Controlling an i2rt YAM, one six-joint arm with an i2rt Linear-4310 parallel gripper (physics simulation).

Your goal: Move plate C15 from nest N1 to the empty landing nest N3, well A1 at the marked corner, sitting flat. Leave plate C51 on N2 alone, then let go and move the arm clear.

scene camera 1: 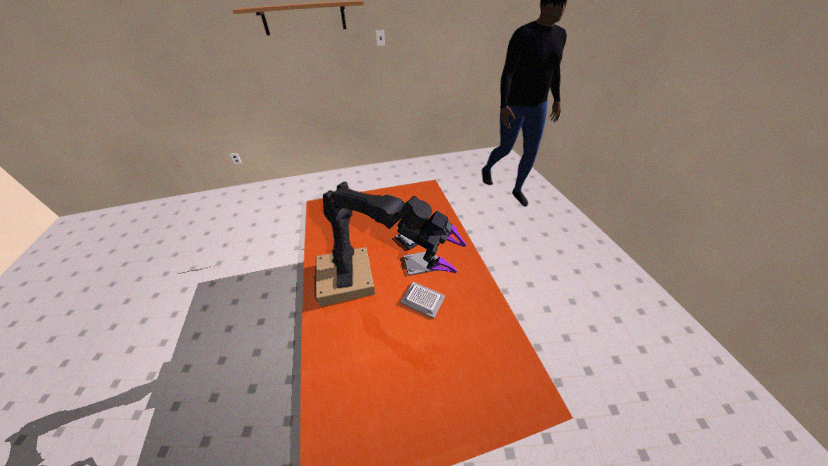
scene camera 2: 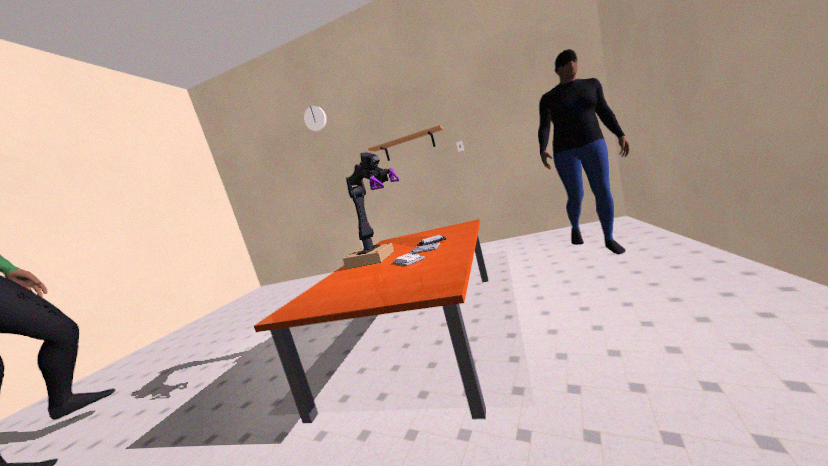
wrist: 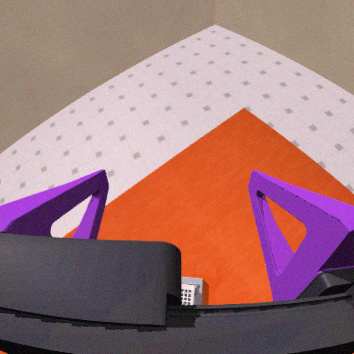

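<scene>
A white plate with a grid of wells (scene camera 1: 424, 295) (scene camera 2: 408, 258) sits on a grey nest nearest the front. A bare grey nest (scene camera 1: 413, 264) (scene camera 2: 425, 247) lies in the middle, partly under the arm in scene camera 1. A second light plate (scene camera 1: 405, 238) (scene camera 2: 432, 238) sits on the dark farthest nest, partly hidden by the arm. Labels and the marked corner are too small to read. My gripper (scene camera 1: 460, 258) (scene camera 2: 389, 182) (wrist: 178, 177) is open and empty, high above the table. Part of a welled plate (wrist: 187, 294) shows at the bottom of the wrist view.
The arm's wooden base block (scene camera 1: 330, 294) (scene camera 2: 370, 255) stands on the orange table (scene camera 1: 405, 399) (scene camera 2: 370, 295), beside the row of nests. A person in black (scene camera 1: 533, 63) (scene camera 2: 576, 115) stands beyond the table. Another person's legs (scene camera 2: 40, 324) show at the left of scene camera 2.
</scene>
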